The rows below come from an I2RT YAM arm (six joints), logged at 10 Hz.
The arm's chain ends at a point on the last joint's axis. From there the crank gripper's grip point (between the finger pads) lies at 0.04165 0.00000 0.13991 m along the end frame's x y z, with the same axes.
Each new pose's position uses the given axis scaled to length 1; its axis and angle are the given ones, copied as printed.
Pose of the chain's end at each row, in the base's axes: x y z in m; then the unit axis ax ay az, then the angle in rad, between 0 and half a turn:
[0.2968 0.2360 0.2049 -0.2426 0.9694 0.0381 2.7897]
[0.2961 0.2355 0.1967 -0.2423 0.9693 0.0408 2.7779]
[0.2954 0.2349 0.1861 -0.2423 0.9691 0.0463 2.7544]
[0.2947 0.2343 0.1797 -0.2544 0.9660 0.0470 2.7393]
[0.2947 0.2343 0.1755 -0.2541 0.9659 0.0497 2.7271]
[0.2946 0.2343 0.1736 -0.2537 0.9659 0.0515 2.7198]
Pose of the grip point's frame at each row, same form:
[0.3067 0.2393 0.0593 -0.2426 0.9694 0.0381 2.7897]
[0.3075 0.2399 0.0512 -0.2423 0.9693 0.0408 2.7779]
[0.3097 0.2417 0.0410 -0.2423 0.9691 0.0463 2.7544]
[0.3113 0.2415 0.0348 -0.2544 0.9660 0.0470 2.7393]
[0.3128 0.2427 0.0309 -0.2541 0.9659 0.0497 2.7271]
[0.3136 0.2435 0.0292 -0.2537 0.9659 0.0515 2.7198]

